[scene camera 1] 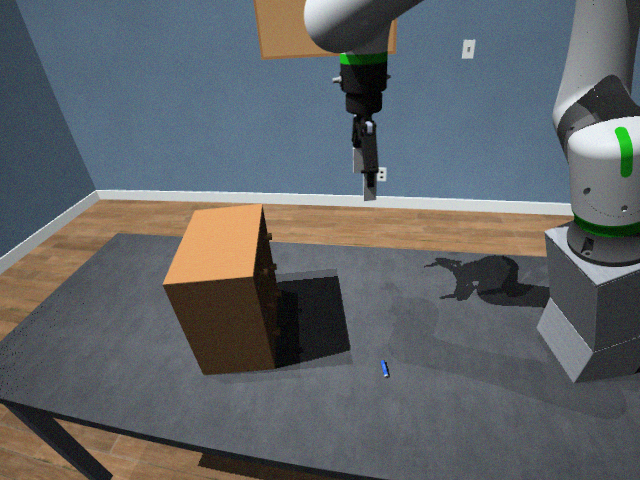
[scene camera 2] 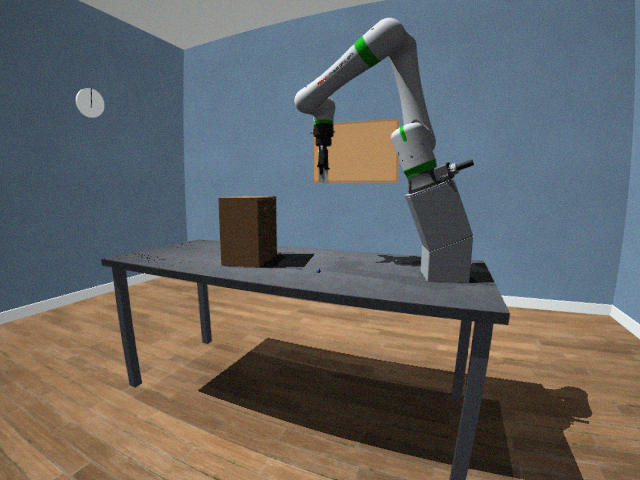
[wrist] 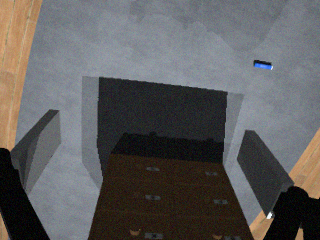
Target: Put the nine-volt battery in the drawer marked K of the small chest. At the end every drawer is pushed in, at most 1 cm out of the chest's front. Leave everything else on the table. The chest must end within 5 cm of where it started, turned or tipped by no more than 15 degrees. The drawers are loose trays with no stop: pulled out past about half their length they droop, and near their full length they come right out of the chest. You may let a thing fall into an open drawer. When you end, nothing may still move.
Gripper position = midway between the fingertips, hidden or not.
In view: the gripper (scene camera 1: 363, 185) and a wooden chest (scene camera 1: 210, 284).
The wooden chest also shows in scene camera 2 (scene camera 2: 238, 216). The gripper is seen too in the wrist view (wrist: 152, 136).
